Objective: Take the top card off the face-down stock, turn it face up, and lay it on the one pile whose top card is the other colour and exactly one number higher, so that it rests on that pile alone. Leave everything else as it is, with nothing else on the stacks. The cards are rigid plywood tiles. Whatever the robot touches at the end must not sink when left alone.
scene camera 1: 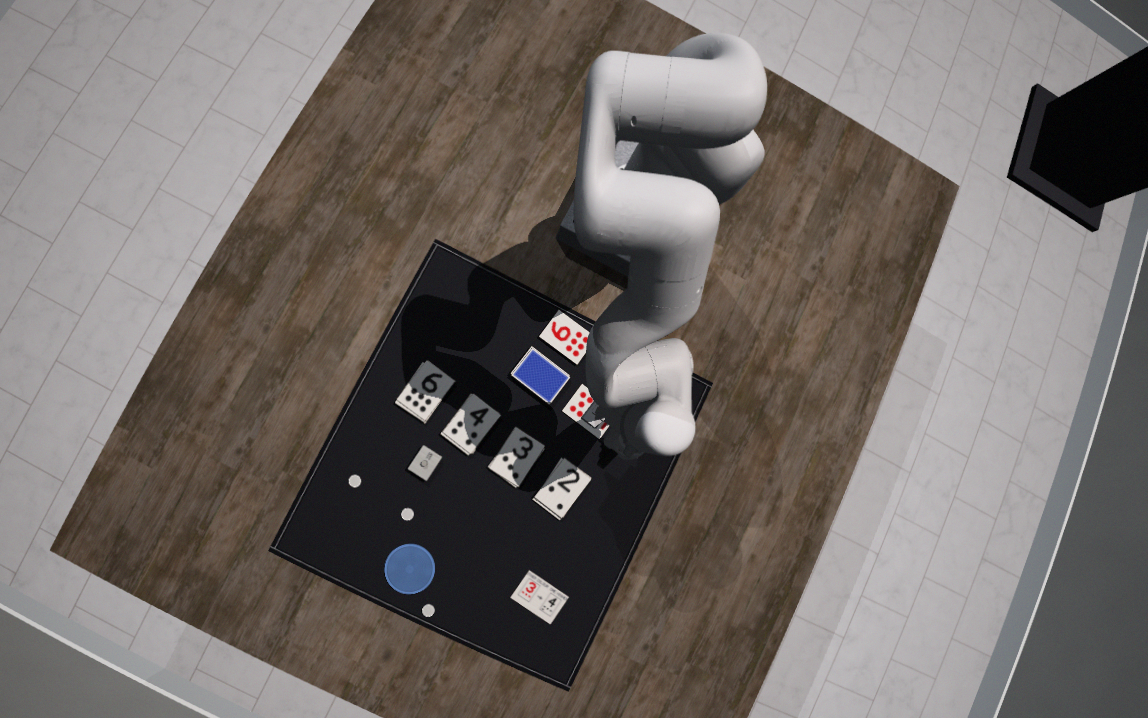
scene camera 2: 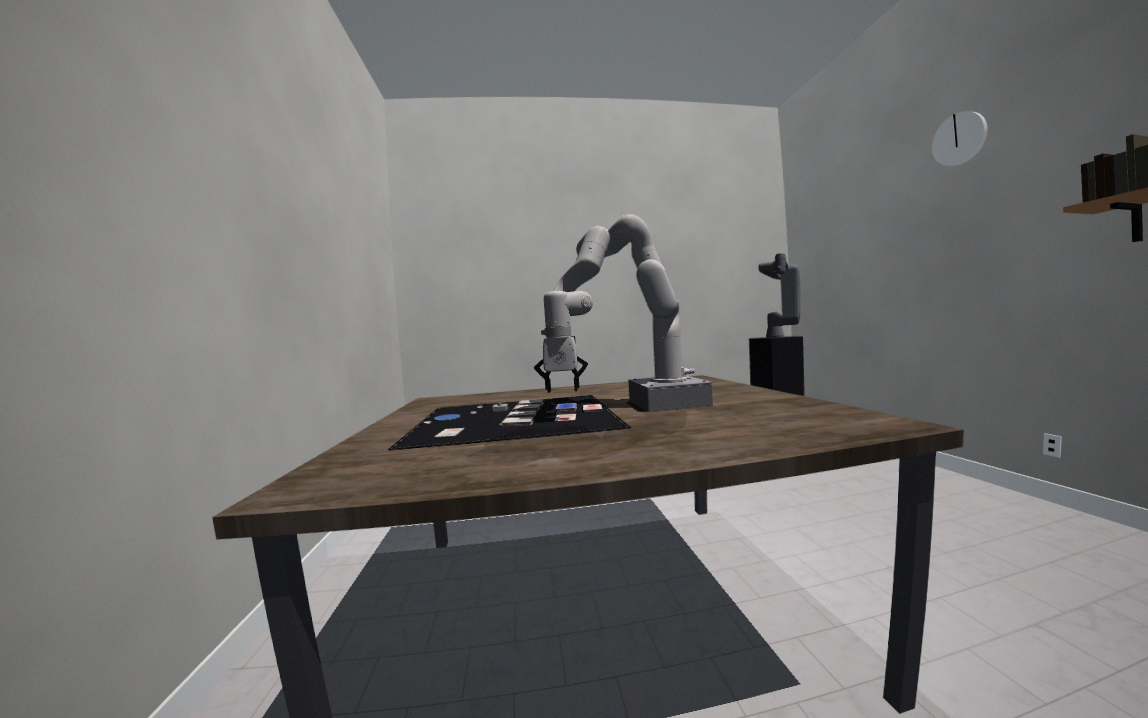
Scene:
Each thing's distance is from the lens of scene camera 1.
black mat (scene camera 1: 484,535): 118 cm

